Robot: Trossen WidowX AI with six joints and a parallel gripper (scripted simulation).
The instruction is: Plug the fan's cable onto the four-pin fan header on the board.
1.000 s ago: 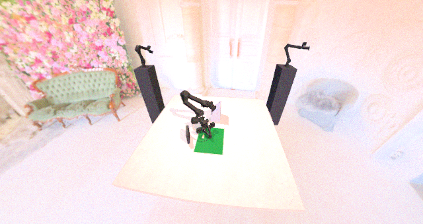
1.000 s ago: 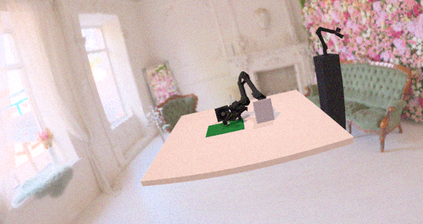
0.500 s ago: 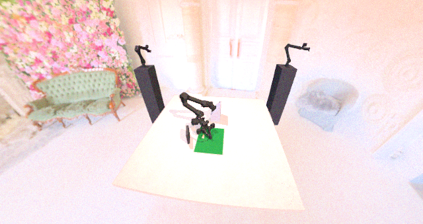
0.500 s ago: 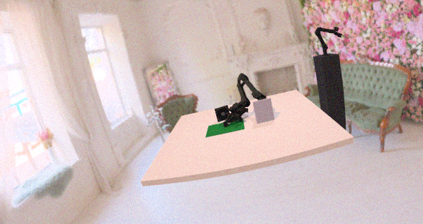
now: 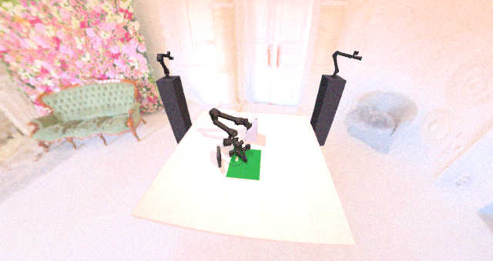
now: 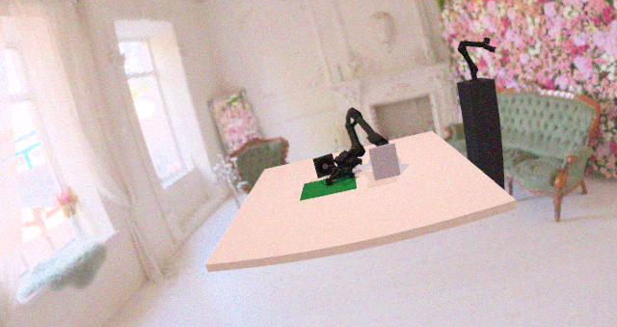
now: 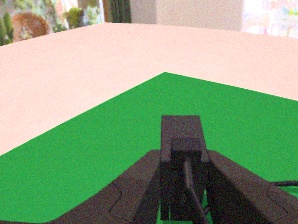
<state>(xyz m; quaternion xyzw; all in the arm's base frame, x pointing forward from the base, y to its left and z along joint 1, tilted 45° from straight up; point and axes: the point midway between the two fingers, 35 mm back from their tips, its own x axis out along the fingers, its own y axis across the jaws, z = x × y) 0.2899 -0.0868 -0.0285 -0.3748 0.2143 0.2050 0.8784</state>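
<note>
The dark fan plug is 1 cm below my gripper tip. Round my gripper tip: green board: 5 cm below, 1 cm ahead; then black fan: 19 cm to the right, 2 cm above, 1 cm ahead.
</note>
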